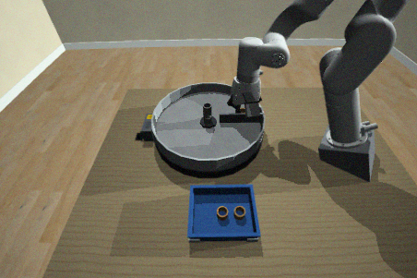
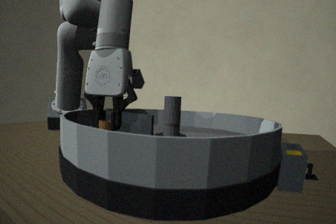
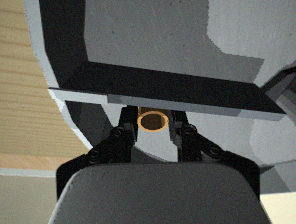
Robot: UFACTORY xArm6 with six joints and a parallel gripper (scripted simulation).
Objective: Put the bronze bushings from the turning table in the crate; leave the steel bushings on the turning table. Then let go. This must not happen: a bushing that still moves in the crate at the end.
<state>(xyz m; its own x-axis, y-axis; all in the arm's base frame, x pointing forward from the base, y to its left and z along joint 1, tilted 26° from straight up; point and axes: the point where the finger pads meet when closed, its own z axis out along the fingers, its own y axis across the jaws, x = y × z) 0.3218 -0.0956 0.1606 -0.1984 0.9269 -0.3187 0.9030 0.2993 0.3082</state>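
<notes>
Now: the blue crate 9 cm ahead of my hand, 38 cm to the left of it and 6 cm below it. From my hand the other things lie so: grey turning table (14 cm ahead, 4 cm to the left, 3 cm below).
</notes>
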